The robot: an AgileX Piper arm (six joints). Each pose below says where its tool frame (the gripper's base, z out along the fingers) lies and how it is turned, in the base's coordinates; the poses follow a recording.
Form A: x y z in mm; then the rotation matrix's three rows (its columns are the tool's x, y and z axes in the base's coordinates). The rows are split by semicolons.
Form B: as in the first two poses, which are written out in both.
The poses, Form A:
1: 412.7, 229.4, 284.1; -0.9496, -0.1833, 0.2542; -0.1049, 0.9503, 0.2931; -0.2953, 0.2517, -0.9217
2: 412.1, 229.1, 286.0; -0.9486, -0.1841, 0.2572; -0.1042, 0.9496, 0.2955; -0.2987, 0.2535, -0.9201
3: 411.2, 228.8, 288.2; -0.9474, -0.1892, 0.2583; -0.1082, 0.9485, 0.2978; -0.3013, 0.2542, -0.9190
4: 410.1, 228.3, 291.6; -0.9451, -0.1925, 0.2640; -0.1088, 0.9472, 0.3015; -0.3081, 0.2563, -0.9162
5: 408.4, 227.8, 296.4; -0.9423, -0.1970, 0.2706; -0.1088, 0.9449, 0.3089; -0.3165, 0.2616, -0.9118
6: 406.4, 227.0, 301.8; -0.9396, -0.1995, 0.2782; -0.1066, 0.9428, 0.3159; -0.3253, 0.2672, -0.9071
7: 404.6, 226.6, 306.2; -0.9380, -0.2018, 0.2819; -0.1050, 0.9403, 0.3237; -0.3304, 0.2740, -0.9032
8: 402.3, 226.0, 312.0; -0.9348, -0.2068, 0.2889; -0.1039, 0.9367, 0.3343; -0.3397, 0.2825, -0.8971
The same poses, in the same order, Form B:
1: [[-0.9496, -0.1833, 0.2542, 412.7], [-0.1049, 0.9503, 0.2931, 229.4], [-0.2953, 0.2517, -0.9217, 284.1], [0, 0, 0, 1]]
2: [[-0.9486, -0.1841, 0.2572, 412.1], [-0.1042, 0.9496, 0.2955, 229.1], [-0.2987, 0.2535, -0.9201, 286.0], [0, 0, 0, 1]]
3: [[-0.9474, -0.1892, 0.2583, 411.2], [-0.1082, 0.9485, 0.2978, 228.8], [-0.3013, 0.2542, -0.9190, 288.2], [0, 0, 0, 1]]
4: [[-0.9451, -0.1925, 0.2640, 410.1], [-0.1088, 0.9472, 0.3015, 228.3], [-0.3081, 0.2563, -0.9162, 291.6], [0, 0, 0, 1]]
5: [[-0.9423, -0.1970, 0.2706, 408.4], [-0.1088, 0.9449, 0.3089, 227.8], [-0.3165, 0.2616, -0.9118, 296.4], [0, 0, 0, 1]]
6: [[-0.9396, -0.1995, 0.2782, 406.4], [-0.1066, 0.9428, 0.3159, 227.0], [-0.3253, 0.2672, -0.9071, 301.8], [0, 0, 0, 1]]
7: [[-0.9380, -0.2018, 0.2819, 404.6], [-0.1050, 0.9403, 0.3237, 226.6], [-0.3304, 0.2740, -0.9032, 306.2], [0, 0, 0, 1]]
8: [[-0.9348, -0.2068, 0.2889, 402.3], [-0.1039, 0.9367, 0.3343, 226.0], [-0.3397, 0.2825, -0.8971, 312.0], [0, 0, 0, 1]]
